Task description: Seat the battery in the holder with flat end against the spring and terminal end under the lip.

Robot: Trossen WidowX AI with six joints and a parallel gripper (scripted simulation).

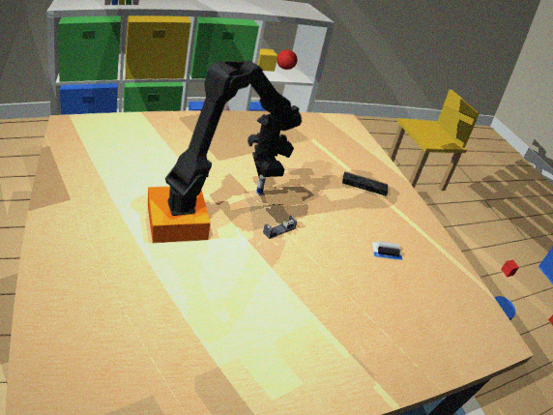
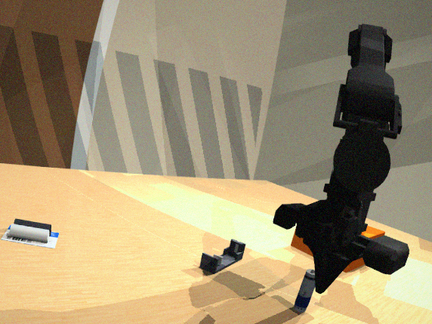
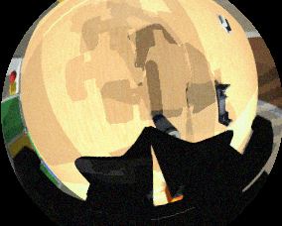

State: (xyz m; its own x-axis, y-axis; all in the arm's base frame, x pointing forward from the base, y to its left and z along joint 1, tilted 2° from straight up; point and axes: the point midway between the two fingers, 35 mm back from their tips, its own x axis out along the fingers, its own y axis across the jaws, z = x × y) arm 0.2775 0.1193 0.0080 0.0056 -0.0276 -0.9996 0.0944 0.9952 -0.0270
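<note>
Right now my gripper tip is 2 cm to the left of the battery, 1 cm past it and 1 cm above it. Round my gripper tip: blue-and-white card: 34 cm to the right, 28 cm ahead, 3 cm below.
</note>
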